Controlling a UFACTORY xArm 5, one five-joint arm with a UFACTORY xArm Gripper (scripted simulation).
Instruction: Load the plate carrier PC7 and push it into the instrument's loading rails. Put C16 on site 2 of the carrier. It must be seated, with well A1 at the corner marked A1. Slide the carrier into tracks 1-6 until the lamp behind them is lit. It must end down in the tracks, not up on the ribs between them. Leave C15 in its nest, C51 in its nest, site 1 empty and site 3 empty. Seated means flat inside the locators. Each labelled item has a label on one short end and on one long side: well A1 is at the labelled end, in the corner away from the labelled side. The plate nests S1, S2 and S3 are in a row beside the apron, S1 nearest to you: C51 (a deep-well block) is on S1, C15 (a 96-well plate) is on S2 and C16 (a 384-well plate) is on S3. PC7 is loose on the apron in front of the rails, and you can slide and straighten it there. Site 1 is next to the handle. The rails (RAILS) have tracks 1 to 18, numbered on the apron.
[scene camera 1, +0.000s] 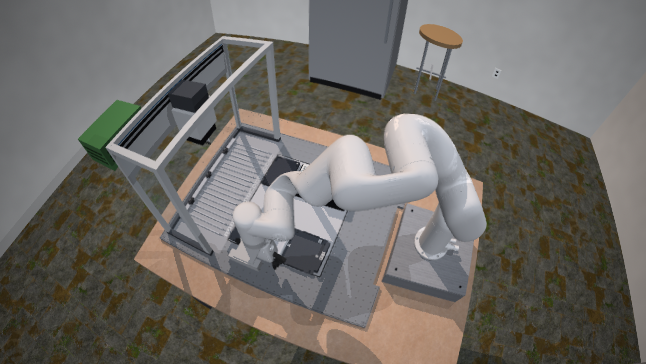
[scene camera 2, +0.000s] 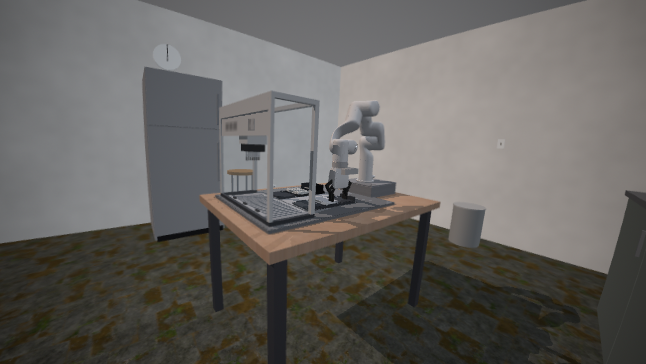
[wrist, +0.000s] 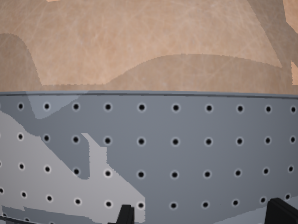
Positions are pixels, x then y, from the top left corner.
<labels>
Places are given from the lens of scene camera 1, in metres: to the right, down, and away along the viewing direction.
plate carrier PC7 (scene camera 1: 302, 252): -0.07, 0.23, 1.02
</labels>
